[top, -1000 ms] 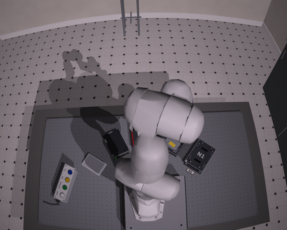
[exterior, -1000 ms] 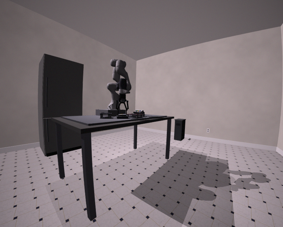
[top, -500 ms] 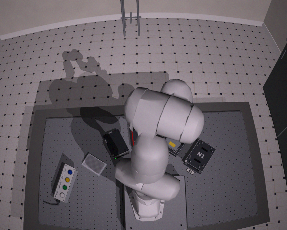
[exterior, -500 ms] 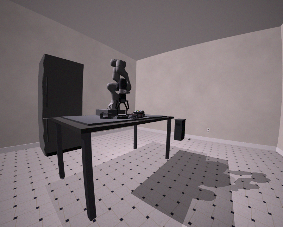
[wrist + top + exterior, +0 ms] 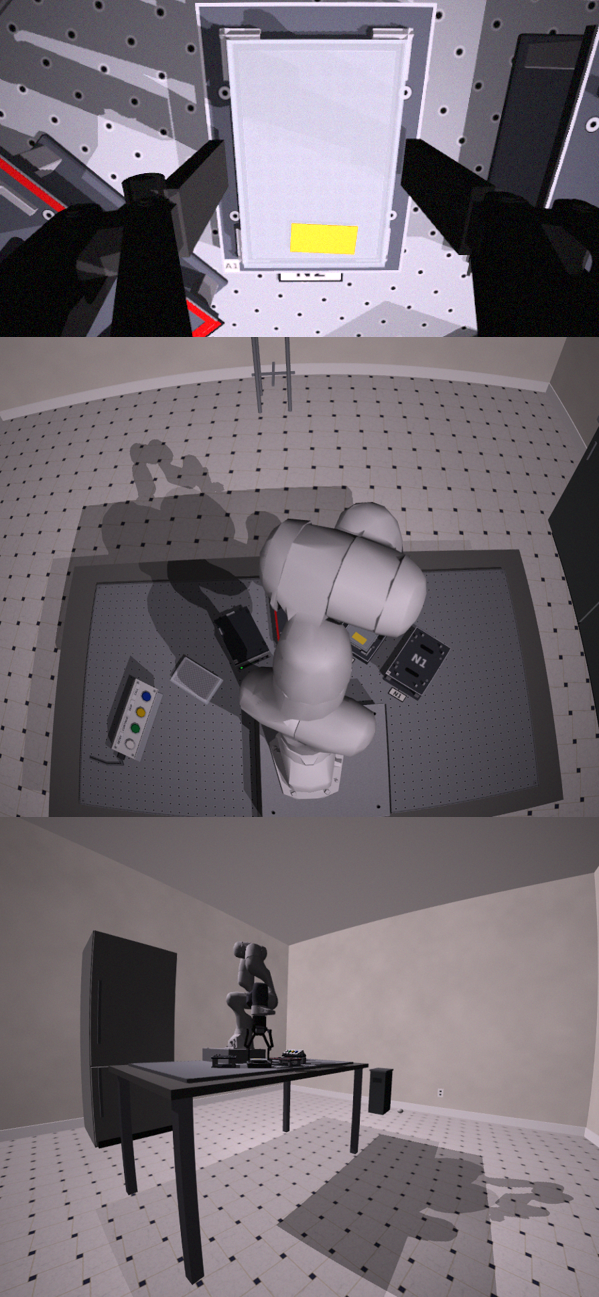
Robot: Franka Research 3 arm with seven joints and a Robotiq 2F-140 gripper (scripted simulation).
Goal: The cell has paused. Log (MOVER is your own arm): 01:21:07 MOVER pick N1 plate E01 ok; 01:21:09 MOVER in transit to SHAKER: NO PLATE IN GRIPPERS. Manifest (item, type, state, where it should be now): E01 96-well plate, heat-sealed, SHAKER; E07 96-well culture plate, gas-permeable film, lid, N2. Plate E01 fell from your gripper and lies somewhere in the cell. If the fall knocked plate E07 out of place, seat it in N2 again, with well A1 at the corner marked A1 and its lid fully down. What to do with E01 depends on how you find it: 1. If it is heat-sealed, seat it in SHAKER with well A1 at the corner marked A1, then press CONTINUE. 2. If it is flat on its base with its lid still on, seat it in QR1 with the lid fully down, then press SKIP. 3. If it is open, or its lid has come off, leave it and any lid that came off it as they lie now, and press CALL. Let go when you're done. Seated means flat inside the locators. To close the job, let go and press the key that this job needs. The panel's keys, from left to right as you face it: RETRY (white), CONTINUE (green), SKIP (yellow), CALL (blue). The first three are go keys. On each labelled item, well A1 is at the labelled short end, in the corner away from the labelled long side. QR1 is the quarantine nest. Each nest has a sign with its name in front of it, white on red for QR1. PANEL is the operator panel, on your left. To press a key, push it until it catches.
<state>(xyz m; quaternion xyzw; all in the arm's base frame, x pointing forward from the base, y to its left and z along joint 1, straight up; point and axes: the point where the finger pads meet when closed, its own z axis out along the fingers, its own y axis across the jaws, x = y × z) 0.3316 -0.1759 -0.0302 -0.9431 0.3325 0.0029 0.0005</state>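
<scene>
Right now the lidded culture plate is 2 cm below my hand. From my hand the other things lie so: grey N2 nest (4 cm below); then A1 corner mark (2 cm behind, 9 cm to the left, 3 cm below); then plate E01 (13 cm behind, 47 cm to the left, 5 cm below).
</scene>
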